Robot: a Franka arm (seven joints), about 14 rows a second.
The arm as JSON. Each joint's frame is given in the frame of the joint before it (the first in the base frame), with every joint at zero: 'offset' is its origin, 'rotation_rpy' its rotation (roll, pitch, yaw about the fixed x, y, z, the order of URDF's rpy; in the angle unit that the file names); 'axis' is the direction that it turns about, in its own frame. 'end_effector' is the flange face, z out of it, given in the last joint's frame.
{
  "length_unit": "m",
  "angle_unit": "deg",
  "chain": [
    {
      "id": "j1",
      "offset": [
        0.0,
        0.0,
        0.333
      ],
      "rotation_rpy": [
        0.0,
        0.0,
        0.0
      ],
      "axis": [
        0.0,
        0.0,
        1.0
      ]
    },
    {
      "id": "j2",
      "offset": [
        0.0,
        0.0,
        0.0
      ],
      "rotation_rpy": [
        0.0,
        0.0,
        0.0
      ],
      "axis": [
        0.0,
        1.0,
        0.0
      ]
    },
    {
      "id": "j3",
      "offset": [
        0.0,
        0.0,
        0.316
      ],
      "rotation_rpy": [
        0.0,
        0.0,
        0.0
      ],
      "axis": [
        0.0,
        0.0,
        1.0
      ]
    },
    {
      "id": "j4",
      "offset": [
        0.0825,
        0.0,
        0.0
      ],
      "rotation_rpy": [
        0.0,
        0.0,
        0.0
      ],
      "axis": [
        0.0,
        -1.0,
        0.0
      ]
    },
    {
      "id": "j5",
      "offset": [
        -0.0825,
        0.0,
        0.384
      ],
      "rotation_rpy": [
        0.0,
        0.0,
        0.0
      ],
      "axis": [
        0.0,
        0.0,
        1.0
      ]
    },
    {
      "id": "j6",
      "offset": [
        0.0,
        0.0,
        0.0
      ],
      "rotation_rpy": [
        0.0,
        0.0,
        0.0
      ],
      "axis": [
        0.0,
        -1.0,
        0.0
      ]
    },
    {
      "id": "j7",
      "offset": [
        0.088,
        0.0,
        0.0
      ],
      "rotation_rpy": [
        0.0,
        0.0,
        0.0
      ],
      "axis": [
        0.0,
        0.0,
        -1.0
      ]
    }
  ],
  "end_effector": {
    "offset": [
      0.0,
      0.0,
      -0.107
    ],
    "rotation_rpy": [
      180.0,
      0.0,
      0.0
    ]
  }
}
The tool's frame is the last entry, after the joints.
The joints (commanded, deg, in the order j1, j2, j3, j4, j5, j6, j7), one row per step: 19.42, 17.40, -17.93, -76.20, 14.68, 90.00, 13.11; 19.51, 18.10, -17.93, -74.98, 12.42, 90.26, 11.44; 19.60, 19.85, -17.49, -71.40, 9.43, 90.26, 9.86; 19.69, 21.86, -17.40, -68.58, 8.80, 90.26, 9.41; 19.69, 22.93, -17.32, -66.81, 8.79, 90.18, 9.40; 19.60, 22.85, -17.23, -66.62, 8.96, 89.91, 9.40; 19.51, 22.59, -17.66, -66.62, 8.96, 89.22, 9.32; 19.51, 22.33, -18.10, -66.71, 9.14, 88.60, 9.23; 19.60, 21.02, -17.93, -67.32, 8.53, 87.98, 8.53; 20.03, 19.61, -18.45, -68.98, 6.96, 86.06, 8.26; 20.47, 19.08, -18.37, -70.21, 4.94, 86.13, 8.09
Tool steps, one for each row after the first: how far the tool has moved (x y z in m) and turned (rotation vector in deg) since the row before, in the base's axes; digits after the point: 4 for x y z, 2 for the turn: 0.0041, -0.0013, 0.0021, -2.35, -1.13, 1.92; 0.0086, 0.0051, 0.0091, -3.23, -2.14, 2.50; 0.0089, 0.0061, 0.0004, -1.12, -0.96, 0.92; 0.0045, 0.0039, 0.0021, -0.24, -0.66, 0.29; -0.0007, 0.0001, 0.0020, 0.22, 0.03, 0.03; -0.0018, -0.0054, 0.0023, -0.11, 0.38, -0.38; -0.0019, -0.0041, 0.0017, 0.07, 0.41, -0.30; -0.0069, -0.0011, 0.0086, -0.18, -0.05, 0.88; -0.0098, -0.0067, -0.0004, -1.43, 2.09, 0.02; -0.0027, -0.0002, -0.0041, -1.86, 0.56, 0.49
